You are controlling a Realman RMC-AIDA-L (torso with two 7-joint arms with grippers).
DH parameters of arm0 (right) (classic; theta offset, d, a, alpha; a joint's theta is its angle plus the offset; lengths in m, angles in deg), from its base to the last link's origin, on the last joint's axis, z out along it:
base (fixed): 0 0 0 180
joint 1: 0 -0.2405 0 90
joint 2: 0 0 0 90
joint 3: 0 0.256 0 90
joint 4: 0 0 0 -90
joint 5: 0 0.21 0 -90
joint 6: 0 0 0 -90
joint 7: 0 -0.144 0 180
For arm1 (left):
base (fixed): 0 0 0 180
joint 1: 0 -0.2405 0 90
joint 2: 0 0 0 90
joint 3: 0 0.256 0 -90
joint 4: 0 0 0 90
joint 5: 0 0.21 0 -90
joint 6: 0 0 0 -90
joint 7: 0 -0.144 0 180
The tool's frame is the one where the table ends.
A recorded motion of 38 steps. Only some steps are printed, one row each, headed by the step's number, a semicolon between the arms.
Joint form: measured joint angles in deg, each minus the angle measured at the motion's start. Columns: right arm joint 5, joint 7, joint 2, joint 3, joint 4, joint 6, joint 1; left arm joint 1, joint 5, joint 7, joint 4, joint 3, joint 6, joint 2.
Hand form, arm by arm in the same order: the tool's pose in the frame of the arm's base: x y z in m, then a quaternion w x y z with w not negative. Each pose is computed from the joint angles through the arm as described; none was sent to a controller.
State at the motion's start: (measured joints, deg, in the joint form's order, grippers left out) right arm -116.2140 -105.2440 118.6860 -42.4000 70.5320 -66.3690 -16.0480; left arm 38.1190 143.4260 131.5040 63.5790 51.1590 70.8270 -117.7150
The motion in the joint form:
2: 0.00 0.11 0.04 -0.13 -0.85 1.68 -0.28; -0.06 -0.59 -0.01 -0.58 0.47 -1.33 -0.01
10: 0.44 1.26 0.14 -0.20 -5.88 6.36 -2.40; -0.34 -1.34 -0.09 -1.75 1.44 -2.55 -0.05
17: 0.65 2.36 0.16 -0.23 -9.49 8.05 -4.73; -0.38 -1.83 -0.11 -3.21 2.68 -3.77 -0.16
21: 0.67 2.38 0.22 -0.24 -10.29 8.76 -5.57; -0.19 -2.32 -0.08 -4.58 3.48 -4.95 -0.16
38: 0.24 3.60 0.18 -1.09 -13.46 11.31 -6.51; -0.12 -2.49 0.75 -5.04 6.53 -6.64 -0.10
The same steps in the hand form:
2: 0.3147 0.3472 0.1287 0.44520 -0.82022 0.32944 0.14316; -0.2261 0.4237 0.0660 0.32266 -0.86970 -0.37285 -0.02208
10: 0.3212 0.3596 0.1180 0.45474 -0.80804 0.34394 0.14830; -0.2285 0.4235 0.0602 0.31991 -0.86964 -0.37530 -0.02314
17: 0.3187 0.3704 0.1069 0.44807 -0.80981 0.34638 0.15319; -0.2301 0.4233 0.0521 0.31472 -0.87085 -0.37700 -0.02095
21: 0.3163 0.3748 0.1046 0.44800 -0.80925 0.34658 0.15586; -0.2308 0.4242 0.0465 0.31220 -0.87093 -0.37889 -0.02124
38: 0.3215 0.3789 0.0934 0.44721 -0.80969 0.35165 0.14405; -0.2269 0.4258 0.0386 0.31185 -0.87517 -0.36969 -0.01244

